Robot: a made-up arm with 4 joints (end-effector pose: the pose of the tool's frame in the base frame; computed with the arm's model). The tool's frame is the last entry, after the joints. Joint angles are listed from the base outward.
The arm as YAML. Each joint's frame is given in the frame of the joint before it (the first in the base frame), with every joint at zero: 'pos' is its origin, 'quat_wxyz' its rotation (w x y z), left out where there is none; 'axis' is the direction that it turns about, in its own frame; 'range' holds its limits. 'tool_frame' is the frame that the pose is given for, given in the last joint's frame.
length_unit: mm
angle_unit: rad
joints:
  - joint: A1
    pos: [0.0, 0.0, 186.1]
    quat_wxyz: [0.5, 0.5, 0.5, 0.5]
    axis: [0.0, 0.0, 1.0]
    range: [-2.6, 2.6]
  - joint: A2
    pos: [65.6, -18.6, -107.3]
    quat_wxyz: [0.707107, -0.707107, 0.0, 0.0]
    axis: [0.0, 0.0, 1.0]
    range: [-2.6, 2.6]
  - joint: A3
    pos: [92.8, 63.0, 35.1]
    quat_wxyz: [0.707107, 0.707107, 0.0, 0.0]
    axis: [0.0, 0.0, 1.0]
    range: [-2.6, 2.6]
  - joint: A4
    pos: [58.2, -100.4, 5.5]
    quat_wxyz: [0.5, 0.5, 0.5, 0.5]
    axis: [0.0, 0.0, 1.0]
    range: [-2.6, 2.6]
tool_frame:
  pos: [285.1, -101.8, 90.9]
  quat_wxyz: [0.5, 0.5, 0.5, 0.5]
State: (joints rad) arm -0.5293 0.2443 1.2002 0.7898
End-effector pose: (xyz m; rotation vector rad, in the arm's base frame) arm -0.0328 0.1702 0.3391 0.5755 0.9468 0.4216
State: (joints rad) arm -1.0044 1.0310 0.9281 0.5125
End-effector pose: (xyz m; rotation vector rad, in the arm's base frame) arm -0.1309 0.2535 0.2617 -0.2264 1.3450 0.5765
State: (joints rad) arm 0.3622 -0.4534 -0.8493 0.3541
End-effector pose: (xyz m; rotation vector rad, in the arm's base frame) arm -0.0056 0.3585 0.3628 -0.4101 0.6036 -0.4607
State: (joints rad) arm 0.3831 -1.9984 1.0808 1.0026
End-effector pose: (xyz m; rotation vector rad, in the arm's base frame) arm -0.1236 -0.1425 0.3587 1.6920 -0.1426 -1.2610
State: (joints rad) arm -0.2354 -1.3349 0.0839 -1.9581
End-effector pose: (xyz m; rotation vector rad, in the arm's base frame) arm 0.0859 0.3285 -0.1727 -1.3962 -1.8213 -0.7533
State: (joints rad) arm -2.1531 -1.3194 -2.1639 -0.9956
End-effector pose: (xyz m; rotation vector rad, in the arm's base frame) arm -0.2104 -0.2966 -0.1007 2.2192 -0.5408 0.5723
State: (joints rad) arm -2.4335 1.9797 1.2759 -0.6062
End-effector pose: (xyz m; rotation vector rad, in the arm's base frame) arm -0.0449 0.2988 0.2034 -0.8008 1.4127 -0.3008
